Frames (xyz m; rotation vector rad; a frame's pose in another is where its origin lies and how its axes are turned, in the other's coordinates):
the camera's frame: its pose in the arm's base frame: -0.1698 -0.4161 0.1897 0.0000 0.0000 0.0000
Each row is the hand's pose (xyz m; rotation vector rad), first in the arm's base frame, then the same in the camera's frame.
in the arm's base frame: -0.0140 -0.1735 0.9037 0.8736 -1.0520 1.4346
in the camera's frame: 0.1558 0.2426 0.7140 0.8736 -1.0520 1.4346
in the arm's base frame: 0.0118 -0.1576 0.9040 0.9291 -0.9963 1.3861
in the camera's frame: 0.1816 0.2585 0.7143 0.9291 -0.9963 1.3861
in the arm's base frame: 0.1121 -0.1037 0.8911 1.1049 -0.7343 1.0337
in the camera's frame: 0.2819 0.3124 0.7014 1.1049 -0.7343 1.0337
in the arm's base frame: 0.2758 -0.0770 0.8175 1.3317 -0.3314 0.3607
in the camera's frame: 0.4456 0.3391 0.6278 1.3317 -0.3314 0.3607
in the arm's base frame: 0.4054 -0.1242 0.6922 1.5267 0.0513 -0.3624
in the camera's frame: 0.5752 0.2919 0.5025 1.5267 0.0513 -0.3624
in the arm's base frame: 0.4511 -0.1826 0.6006 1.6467 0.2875 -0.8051
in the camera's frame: 0.6209 0.2335 0.4109 1.6467 0.2875 -0.8051
